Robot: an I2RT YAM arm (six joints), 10 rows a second.
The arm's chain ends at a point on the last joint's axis. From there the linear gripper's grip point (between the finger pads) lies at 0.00 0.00 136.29 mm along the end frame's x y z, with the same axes.
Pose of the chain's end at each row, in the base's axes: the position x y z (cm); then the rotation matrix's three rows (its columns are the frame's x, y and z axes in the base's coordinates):
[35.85 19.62 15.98], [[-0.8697 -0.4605 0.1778], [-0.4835 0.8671 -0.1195], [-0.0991 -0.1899 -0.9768]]
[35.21 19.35 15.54], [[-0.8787 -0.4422 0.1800], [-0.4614 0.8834 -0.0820], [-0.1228 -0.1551 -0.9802]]
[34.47 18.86 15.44], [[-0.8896 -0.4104 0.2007], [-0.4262 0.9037 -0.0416], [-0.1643 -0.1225 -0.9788]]
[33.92 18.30 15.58], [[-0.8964 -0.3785 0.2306], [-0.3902 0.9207 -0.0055], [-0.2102 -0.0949 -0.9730]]
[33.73 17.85 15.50], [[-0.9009 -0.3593 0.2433], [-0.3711 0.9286 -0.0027], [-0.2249 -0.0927 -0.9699]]
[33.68 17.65 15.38], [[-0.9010 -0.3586 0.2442], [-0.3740 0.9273 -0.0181], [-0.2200 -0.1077 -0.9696]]
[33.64 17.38 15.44], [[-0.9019 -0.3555 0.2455], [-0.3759 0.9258 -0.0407], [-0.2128 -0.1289 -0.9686]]
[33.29 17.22 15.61], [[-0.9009 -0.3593 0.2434], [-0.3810 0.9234 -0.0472], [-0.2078 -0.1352 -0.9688]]
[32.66 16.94 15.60], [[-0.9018 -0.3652 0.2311], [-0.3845 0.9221 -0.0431], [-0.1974 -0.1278 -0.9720]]
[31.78 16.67 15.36], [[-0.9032 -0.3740 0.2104], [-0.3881 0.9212 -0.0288], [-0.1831 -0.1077 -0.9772]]
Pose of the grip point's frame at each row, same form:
[38.27 17.99 2.67], [[-0.8697 -0.4605 0.1778], [-0.4835 0.8671 -0.1195], [-0.0991 -0.1899 -0.9768]]
[37.66 18.23 2.18], [[-0.8787 -0.4422 0.1800], [-0.4614 0.8834 -0.0820], [-0.1228 -0.1551 -0.9802]]
[37.21 18.29 2.10], [[-0.8896 -0.4104 0.2007], [-0.4262 0.9037 -0.0416], [-0.1643 -0.1225 -0.9788]]
[37.06 18.23 2.32], [[-0.8964 -0.3785 0.2306], [-0.3902 0.9207 -0.0055], [-0.2102 -0.0949 -0.9730]]
[37.05 17.81 2.28], [[-0.9009 -0.3593 0.2433], [-0.3711 0.9286 -0.0027], [-0.2249 -0.0927 -0.9699]]
[37.01 17.40 2.17], [[-0.9010 -0.3586 0.2442], [-0.3740 0.9273 -0.0181], [-0.2200 -0.1077 -0.9696]]
[36.99 16.83 2.24], [[-0.9019 -0.3555 0.2455], [-0.3759 0.9258 -0.0407], [-0.2128 -0.1289 -0.9686]]
[36.61 16.58 2.41], [[-0.9009 -0.3593 0.2434], [-0.3810 0.9234 -0.0472], [-0.2078 -0.1352 -0.9688]]
[35.81 16.35 2.35], [[-0.9018 -0.3652 0.2311], [-0.3845 0.9221 -0.0431], [-0.1974 -0.1278 -0.9720]]
[34.65 16.28 2.04], [[-0.9032 -0.3740 0.2104], [-0.3881 0.9212 -0.0288], [-0.1831 -0.1077 -0.9772]]

